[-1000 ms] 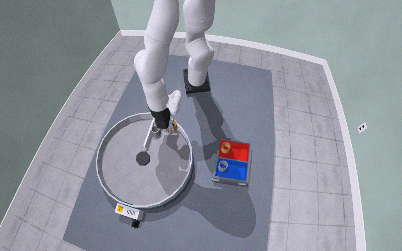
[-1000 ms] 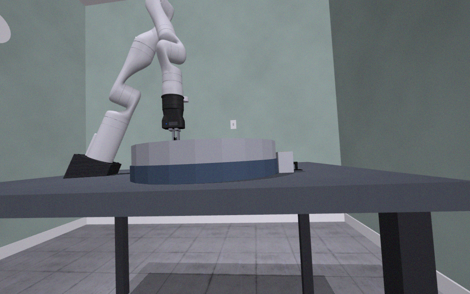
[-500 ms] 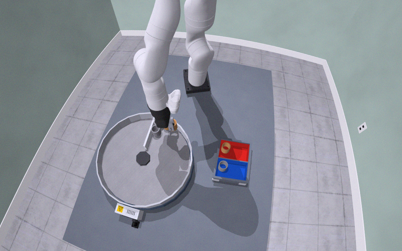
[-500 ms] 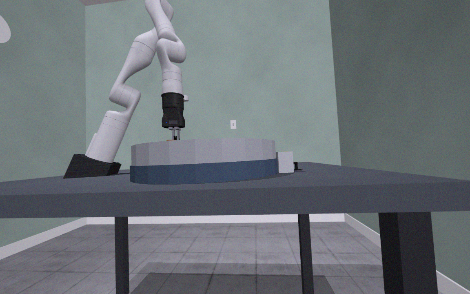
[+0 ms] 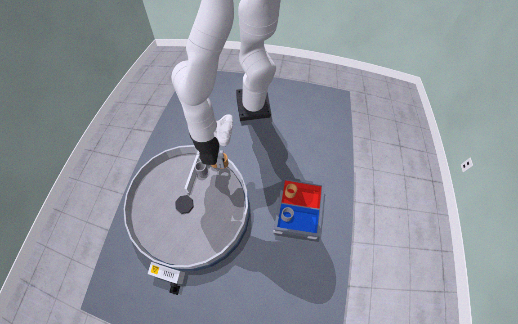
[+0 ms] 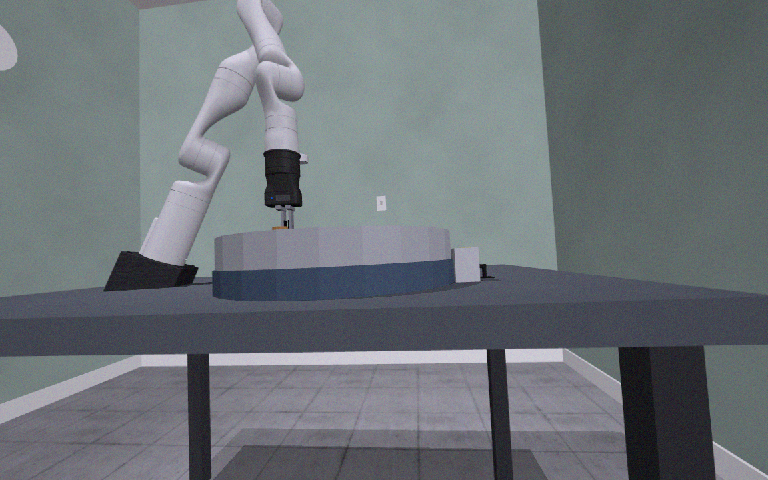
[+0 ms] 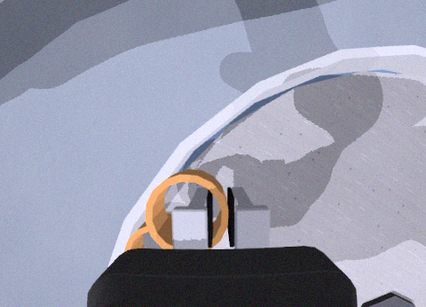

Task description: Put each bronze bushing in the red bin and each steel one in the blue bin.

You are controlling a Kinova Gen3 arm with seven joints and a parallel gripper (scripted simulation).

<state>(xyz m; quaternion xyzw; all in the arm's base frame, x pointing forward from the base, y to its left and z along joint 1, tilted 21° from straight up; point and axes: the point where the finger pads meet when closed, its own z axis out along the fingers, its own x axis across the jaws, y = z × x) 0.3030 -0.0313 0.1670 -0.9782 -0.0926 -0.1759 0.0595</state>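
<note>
The grey tray lies 28 cm to the left of my hand, 10 cm below it and 4 cm ahead of it. Also, from my hand: turntable (15 cm ahead, 9 cm to the right, 7 cm below).
</note>
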